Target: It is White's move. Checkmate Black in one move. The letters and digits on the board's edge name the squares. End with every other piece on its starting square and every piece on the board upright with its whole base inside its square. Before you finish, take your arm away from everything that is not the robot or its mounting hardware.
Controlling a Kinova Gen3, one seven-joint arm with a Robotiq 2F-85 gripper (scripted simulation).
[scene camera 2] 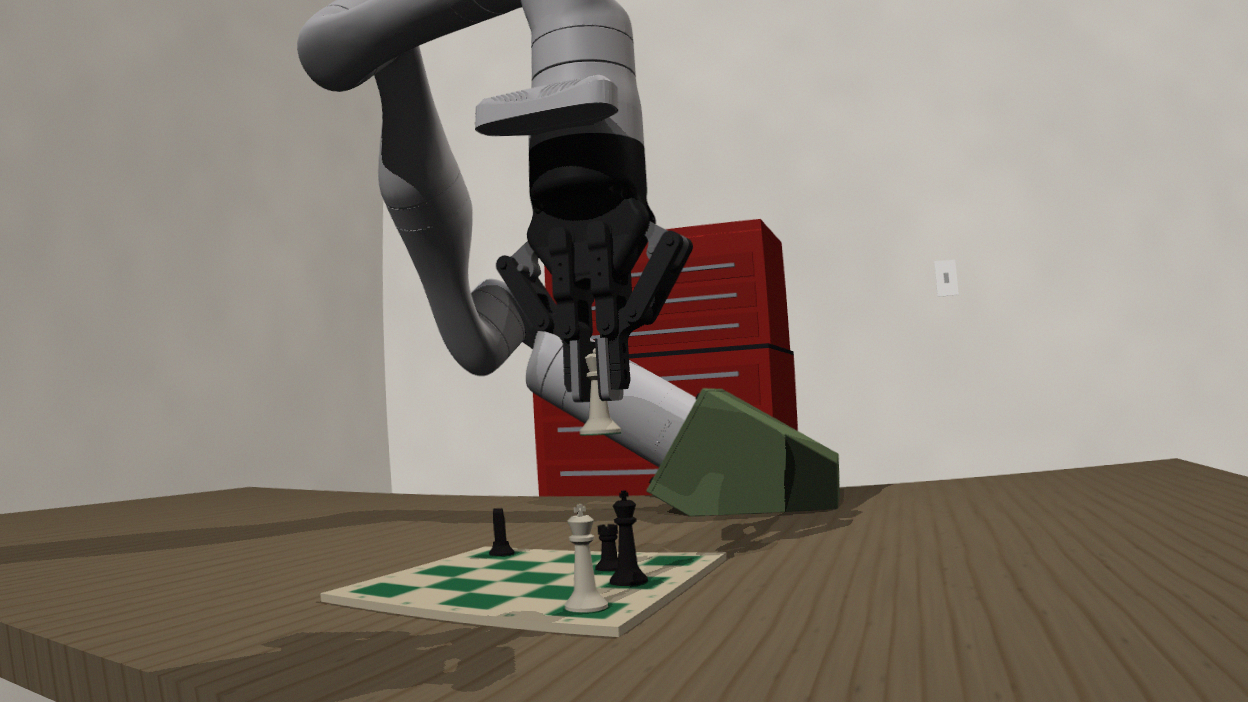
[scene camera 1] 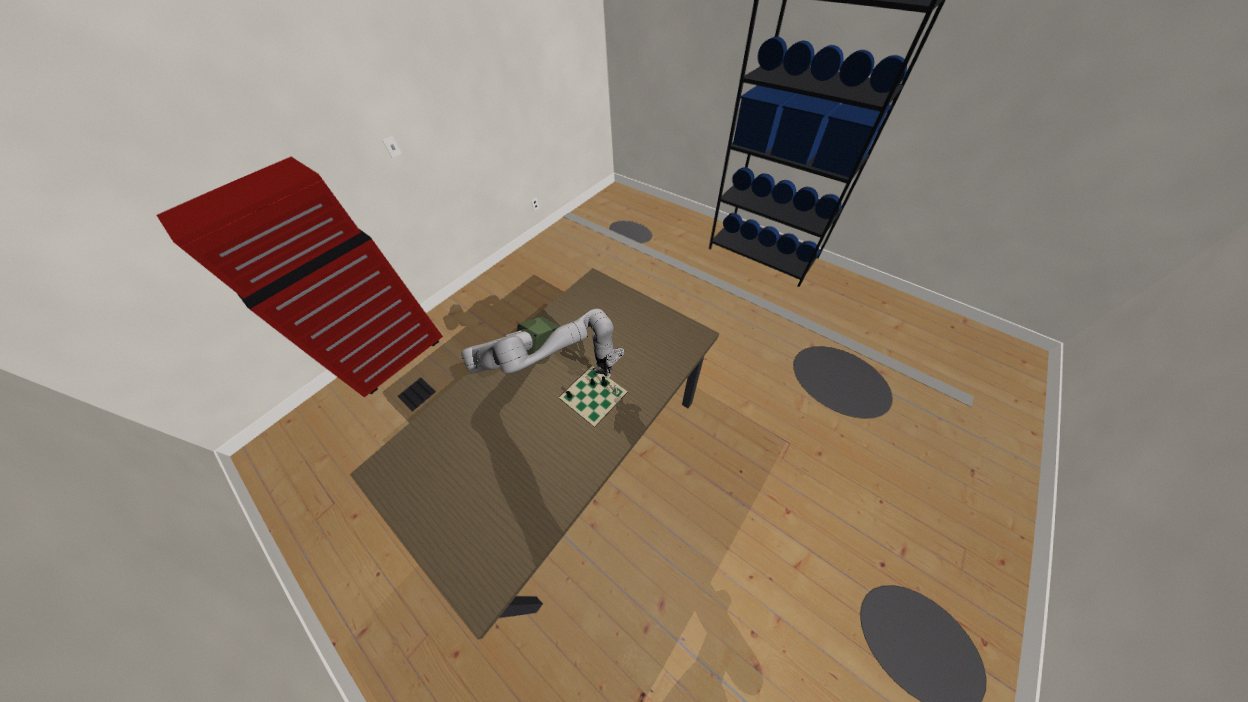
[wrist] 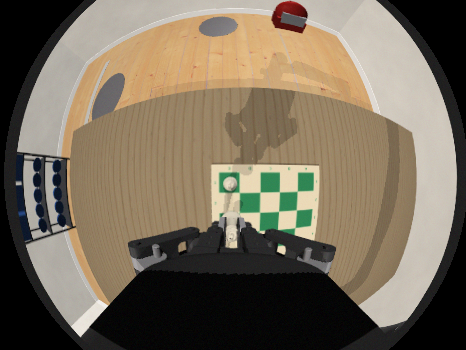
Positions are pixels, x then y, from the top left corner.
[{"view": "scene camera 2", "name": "gripper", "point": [598,401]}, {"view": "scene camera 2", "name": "cream chessboard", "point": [528,590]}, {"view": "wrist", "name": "gripper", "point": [231,225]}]
